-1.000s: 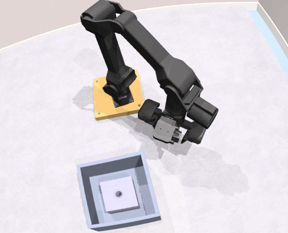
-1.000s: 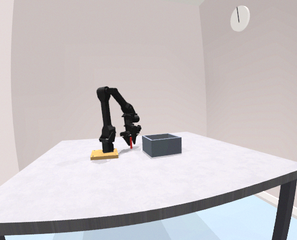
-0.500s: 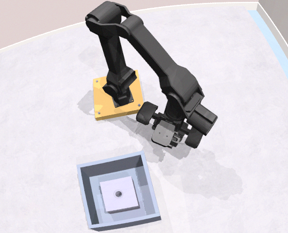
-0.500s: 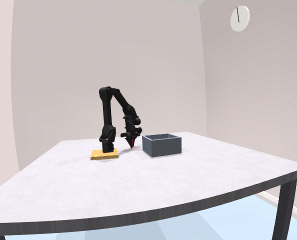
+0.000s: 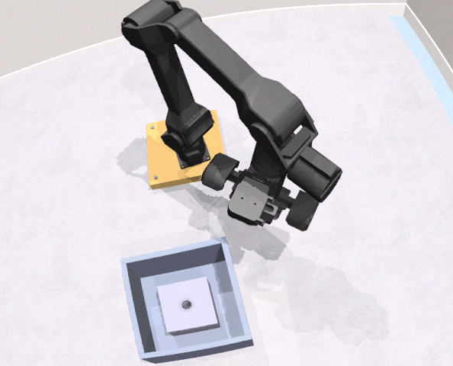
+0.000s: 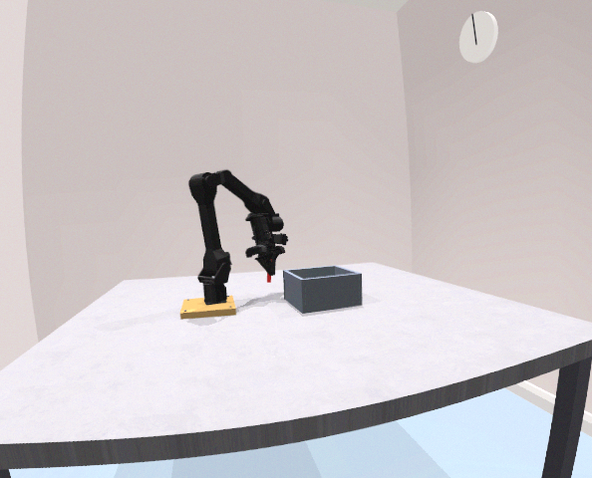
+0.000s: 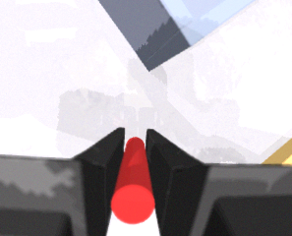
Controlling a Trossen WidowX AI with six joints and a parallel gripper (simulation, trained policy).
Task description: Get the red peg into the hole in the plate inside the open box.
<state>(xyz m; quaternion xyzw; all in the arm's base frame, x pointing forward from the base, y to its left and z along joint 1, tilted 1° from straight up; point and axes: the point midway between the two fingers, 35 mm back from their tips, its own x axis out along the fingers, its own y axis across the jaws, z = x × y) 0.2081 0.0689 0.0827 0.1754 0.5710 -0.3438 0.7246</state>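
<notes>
Now: the plate 11 cm ahead of my gripper tip, 15 cm to the right of it and 3 cm below it. The rest, counted from my gripper tip: red peg: 1 cm behind, 1 cm to the left, 2 cm above; grey-blue box: 11 cm ahead, 15 cm to the right, 5 cm below.
</notes>
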